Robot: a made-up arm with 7 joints.
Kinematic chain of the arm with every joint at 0, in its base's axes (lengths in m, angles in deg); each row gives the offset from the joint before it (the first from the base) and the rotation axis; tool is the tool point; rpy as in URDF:
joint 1: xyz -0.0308 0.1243 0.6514 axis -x
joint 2: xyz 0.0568 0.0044 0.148 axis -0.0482 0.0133 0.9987
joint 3: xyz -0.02 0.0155 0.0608 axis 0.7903 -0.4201 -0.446
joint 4: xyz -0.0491 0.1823 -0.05 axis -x
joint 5: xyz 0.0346 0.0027 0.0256 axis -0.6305 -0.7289 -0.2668
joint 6: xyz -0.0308 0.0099 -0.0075 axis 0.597 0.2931 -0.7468
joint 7: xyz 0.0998 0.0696 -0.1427 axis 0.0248 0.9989 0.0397
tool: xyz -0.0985 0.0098 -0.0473 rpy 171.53 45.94 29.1
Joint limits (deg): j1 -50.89..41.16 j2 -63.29..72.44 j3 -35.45..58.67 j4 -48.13..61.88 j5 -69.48..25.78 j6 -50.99..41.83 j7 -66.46..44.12
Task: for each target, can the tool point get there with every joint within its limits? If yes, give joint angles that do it. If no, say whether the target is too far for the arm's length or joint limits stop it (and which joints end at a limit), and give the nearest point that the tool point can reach.
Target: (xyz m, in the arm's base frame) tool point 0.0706 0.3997 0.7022
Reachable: yes | joints -7.93 -31.98 8.77 21.22 -35.87 -40.67 -6.69
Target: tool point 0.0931 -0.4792 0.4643
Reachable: no: joint limits stop it (at a limit: joint 2, joint 3, joint 4) | nearest point -0.0676 -0.1418 0.5689 | short by 0.388 m
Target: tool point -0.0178 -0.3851 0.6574
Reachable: no: joint limits stop it (at a limit: joint 2, joint 3, joint 4, joint 5) | nearest point -0.0874 -0.1621 0.6548 | short by 0.234 m
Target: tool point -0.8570 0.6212 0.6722
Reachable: no: too far | nearest point -0.4185 0.4406 0.7345 | short by 0.478 m
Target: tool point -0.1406 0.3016 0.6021
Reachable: yes | joints 11.93 49.34 19.38 24.08 3.30 -2.83 -17.62
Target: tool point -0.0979 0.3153 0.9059
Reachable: yes | joints -43.81 -11.67 -16.27 36.92 -50.45 23.69 31.33
